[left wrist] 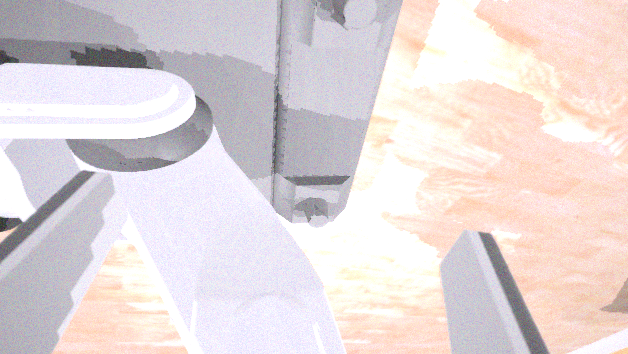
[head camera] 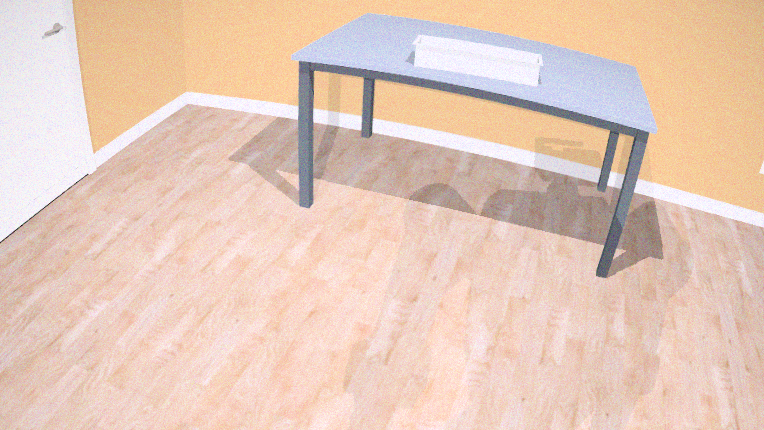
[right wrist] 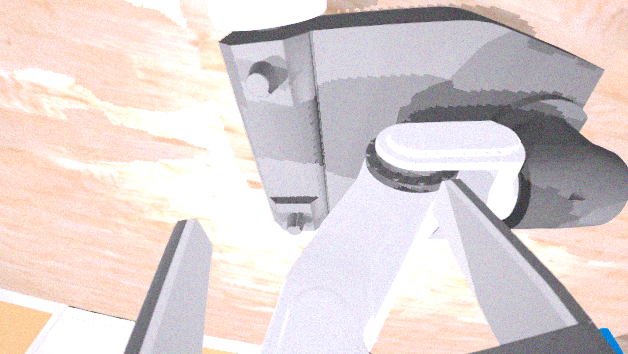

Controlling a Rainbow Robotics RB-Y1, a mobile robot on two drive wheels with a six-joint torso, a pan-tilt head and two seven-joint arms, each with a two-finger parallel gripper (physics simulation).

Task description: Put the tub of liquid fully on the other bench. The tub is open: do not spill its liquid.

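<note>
The white open tub (head camera: 477,61) stands upright on a blue-grey bench (head camera: 593,88) in the head view, near the middle of its top. Its liquid cannot be made out. The other bench does not show in these views. My left gripper (left wrist: 287,221) is open with nothing between its fingers, beside my own base and torso. My right gripper (right wrist: 323,214) is open with nothing between its fingers, on the other side of the base. Both are away from the tub, and neither shows in the head view.
The bench stands on dark legs near an orange wall (head camera: 240,53) with a white baseboard. A white door (head camera: 37,106) with a handle is at the left. Wooden floor (head camera: 240,320) lies in front of the bench. A small blue piece (right wrist: 611,341) shows at the right wrist view's lower right corner.
</note>
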